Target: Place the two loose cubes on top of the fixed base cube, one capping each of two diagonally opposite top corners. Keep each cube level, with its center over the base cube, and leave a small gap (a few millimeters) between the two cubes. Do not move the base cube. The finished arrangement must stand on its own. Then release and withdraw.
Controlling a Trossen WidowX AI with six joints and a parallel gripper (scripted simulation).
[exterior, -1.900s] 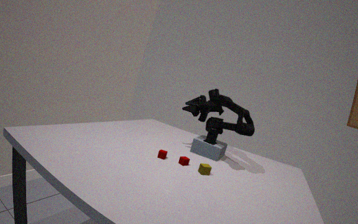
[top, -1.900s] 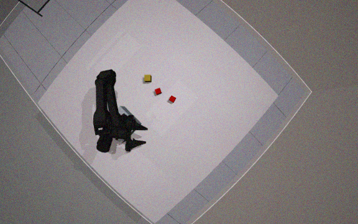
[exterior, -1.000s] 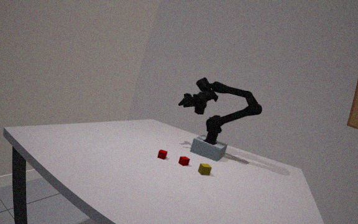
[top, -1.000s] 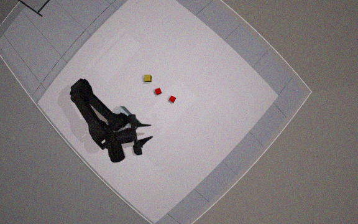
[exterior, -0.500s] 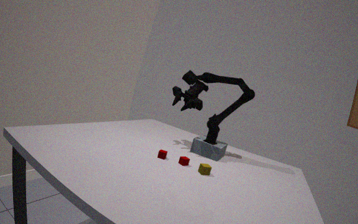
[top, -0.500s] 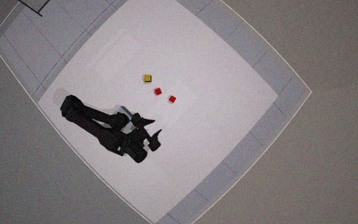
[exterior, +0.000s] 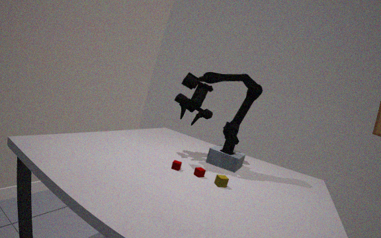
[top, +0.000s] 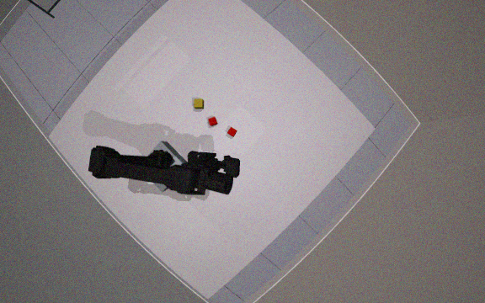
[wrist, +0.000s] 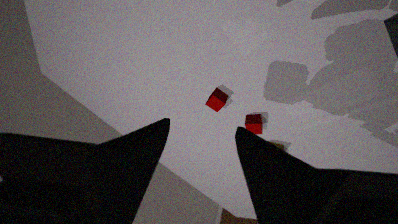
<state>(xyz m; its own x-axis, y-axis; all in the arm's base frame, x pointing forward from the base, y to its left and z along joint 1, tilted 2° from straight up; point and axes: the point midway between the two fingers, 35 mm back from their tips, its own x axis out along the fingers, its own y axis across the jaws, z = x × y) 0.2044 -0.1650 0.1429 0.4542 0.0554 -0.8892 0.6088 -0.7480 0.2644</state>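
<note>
The yellow cube is 60 mm ahead of my gripper tip, 270 mm to the left of it and 170 mm below it.
</note>
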